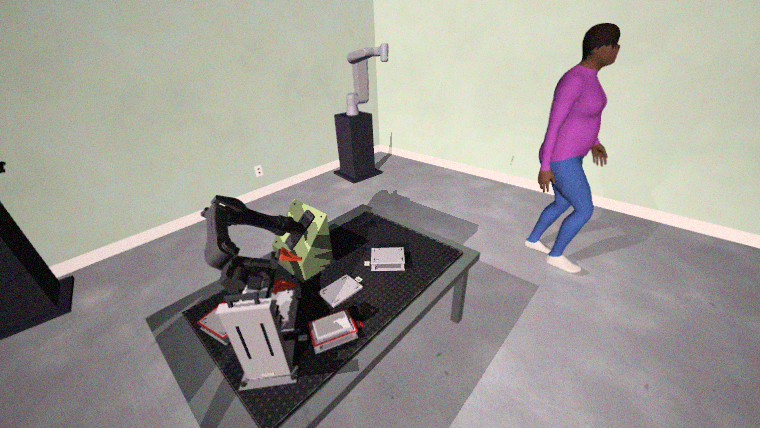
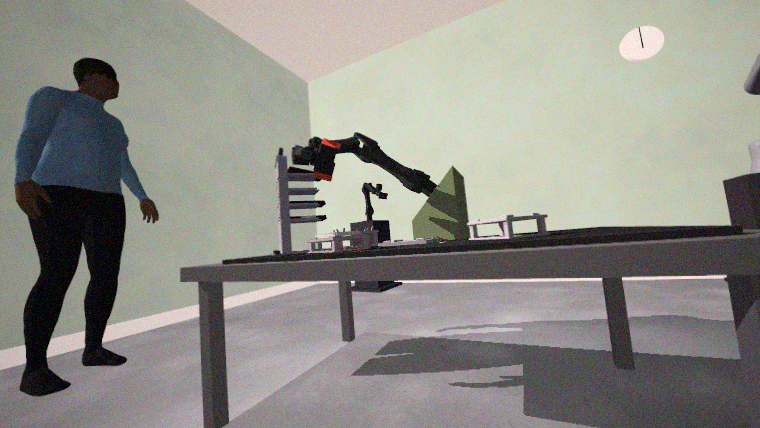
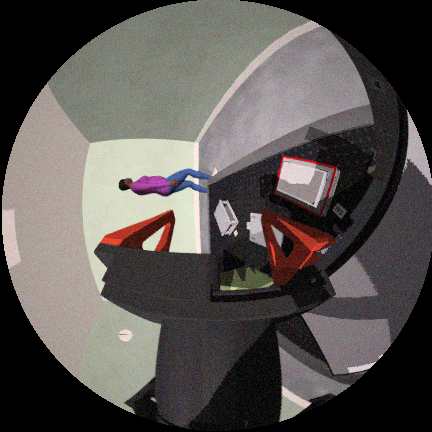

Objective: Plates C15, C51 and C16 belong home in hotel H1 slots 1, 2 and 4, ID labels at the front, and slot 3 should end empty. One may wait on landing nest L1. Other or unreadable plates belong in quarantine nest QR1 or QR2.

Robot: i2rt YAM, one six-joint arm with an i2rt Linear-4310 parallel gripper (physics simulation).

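Frame: origin at the arm's base, x ahead, y left, z up, level; centimetres.
Seen in the pictures: gripper, fingertip midpoint: [image 1: 299, 272] [image 2: 333, 162] [image 3: 217, 214]; arm's base, link origin: [image 1: 300, 230] [image 2: 439, 195].
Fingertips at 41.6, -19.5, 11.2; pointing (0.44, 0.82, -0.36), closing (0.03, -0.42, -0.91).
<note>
Offsets run from my fingertips to a thing's top centre, as dx, dy, dz. Level surfaces: height alone.
Hotel H1 [image 1: 247, 332] [image 2: 283, 210] stands upright at the near end of the table, its shelves facing the arm; which slots hold plates cannot be told. My gripper [image 1: 288, 271] [image 2: 326, 160] [image 3: 217, 214] is open and empty, beside the hotel's upper shelves. A red-edged nest @(+6.4, +5.4, -24.9) [image 1: 334, 340] [image 3: 327, 202] carries a pale plate @(+6.4, +5.4, -24.1) [image 1: 330, 325] [image 3: 300, 181]. Another red-edged nest @(-25.5, -25.3, -24.9) [image 1: 210, 322] is partly hidden behind the hotel. A raised pale nest @(-11.1, +48.7, -23.9) [image 1: 387, 266] [image 2: 508, 227] [image 3: 228, 219] and a low pale one @(-10.7, +20.1, -27.7) [image 1: 340, 290] [image 3: 260, 232] stand farther along. Plate IDs are unreadable.
A green wedge-shaped arm mount [image 1: 313, 249] [image 2: 452, 207] stands on the black mat @(dz -29.5) [image 1: 420, 255]. The small H1 tag @(+0.4, -4.4, -29.5) [image 3: 339, 210] lies by the hotel. A person in magenta [image 1: 577, 116] [image 3: 150, 185] and one in blue [image 2: 79, 143] stand away from the table.
</note>
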